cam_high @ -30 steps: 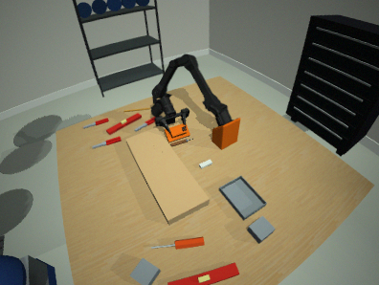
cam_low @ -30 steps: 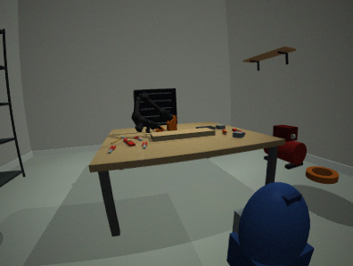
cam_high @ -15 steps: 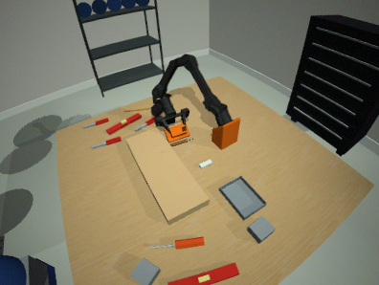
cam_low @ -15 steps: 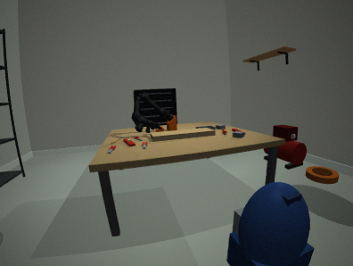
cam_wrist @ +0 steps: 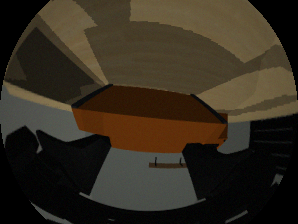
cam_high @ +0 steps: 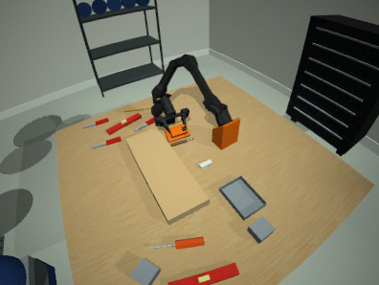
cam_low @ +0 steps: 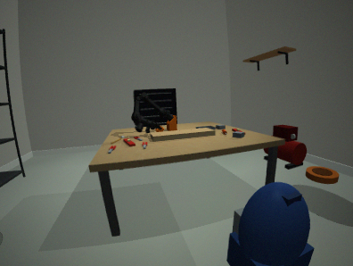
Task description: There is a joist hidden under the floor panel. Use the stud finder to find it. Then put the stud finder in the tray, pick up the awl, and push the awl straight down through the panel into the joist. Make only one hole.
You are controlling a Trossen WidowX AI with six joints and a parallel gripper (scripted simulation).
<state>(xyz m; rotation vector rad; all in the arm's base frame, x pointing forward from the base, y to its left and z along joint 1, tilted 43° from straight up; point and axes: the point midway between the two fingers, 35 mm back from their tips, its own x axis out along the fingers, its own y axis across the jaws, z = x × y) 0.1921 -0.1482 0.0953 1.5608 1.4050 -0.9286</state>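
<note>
The orange stud finder lies 20 mm behind my gripper tip and 10 mm below it. Round my gripper tip: indicator window: 30 mm behind, 10 mm to the left, 10 mm above; then grey tray: 460 mm to the left, 50 mm below, 50 mm behind; then awl: 50 mm below, 40 mm to the left, 10 mm behind.
</note>
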